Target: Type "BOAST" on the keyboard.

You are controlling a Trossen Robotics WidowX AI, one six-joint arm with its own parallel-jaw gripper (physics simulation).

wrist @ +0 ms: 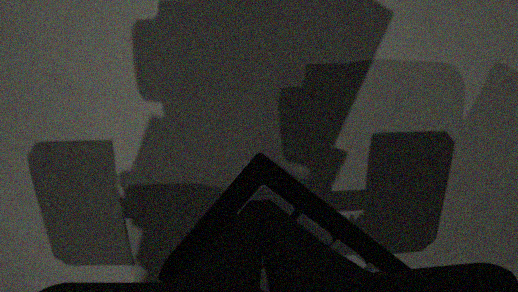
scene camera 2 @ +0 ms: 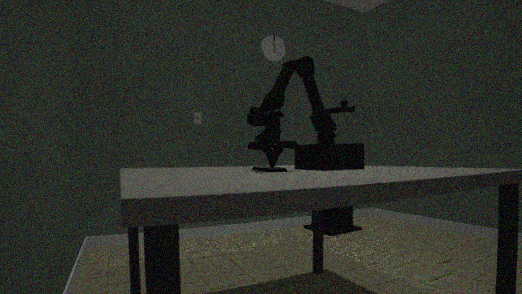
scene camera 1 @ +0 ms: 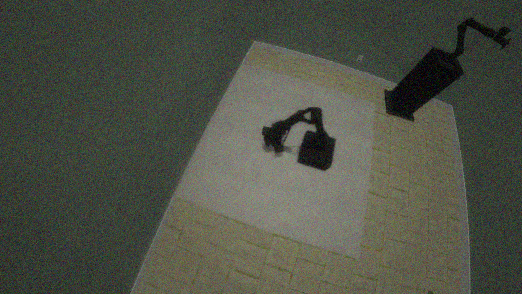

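Pixels of known places: gripper, fingertip midpoint: [wrist: 259,211] [scene camera 2: 272,168] [scene camera 1: 274,144]; arm's base at its link origin: [scene camera 2: 325,144] [scene camera 1: 320,144].
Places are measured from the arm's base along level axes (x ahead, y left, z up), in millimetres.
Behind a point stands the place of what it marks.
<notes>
The keyboard [scene camera 2: 258,169] @(x 305, y -79, z -107 mm) [wrist: 260,167] @(x 328, y 50, z -100 mm) is a thin black slab on the table. In the wrist view its far corner points up and lies at an angle, with a strip of pale key edges [wrist: 314,228] @(x 316, y 19, z -95 mm) along the right side. No letter can be read. My gripper [scene camera 2: 272,166] @(x 312, y 42, z -98 mm) [wrist: 259,211] @(x 312, y 42, z -98 mm) is shut and empty, pointing straight down. Its tips cover most of the corner key and hide the keys below. In scene camera 2 the tips reach down to the keyboard's top; whether a key is pressed cannot be told. In scene camera 1 the arm hides the keyboard.
The arm's dark base block [scene camera 1: 317,151] @(x 16, y 59, z -1 mm) [scene camera 2: 330,156] @(x 96, y 131, z -55 mm) stands on the pale table [scene camera 1: 240,185] @(x 470, y 391, z -111 mm) [scene camera 2: 165,182] @(x 781, y 329, z -111 mm), close beside the keyboard. A second dark arm on a tall pedestal [scene camera 1: 424,82] stands beyond the table. Shadows of the arm fall across the table in the dim wrist view.
</notes>
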